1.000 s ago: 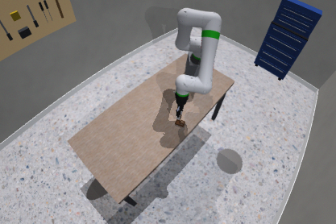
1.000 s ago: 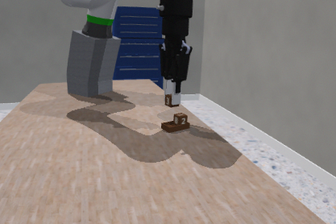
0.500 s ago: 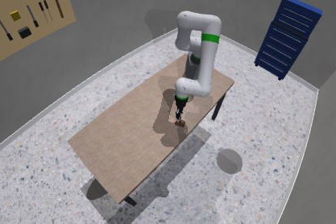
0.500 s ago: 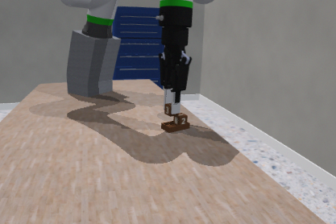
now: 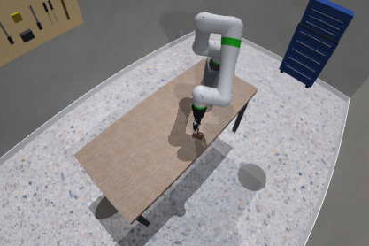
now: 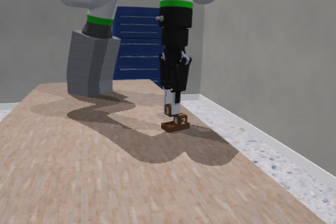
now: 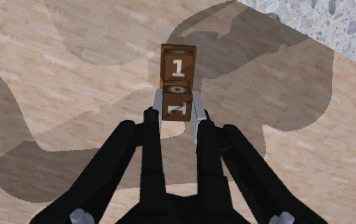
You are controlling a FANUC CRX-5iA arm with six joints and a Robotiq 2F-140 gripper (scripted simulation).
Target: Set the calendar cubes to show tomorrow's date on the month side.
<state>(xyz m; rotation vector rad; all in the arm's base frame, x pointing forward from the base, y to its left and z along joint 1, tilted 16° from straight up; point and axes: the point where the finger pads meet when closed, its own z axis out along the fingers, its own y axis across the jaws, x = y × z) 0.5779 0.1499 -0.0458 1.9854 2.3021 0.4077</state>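
The brown calendar tray lies 2 cm to the left of my hand and 8 cm below it.
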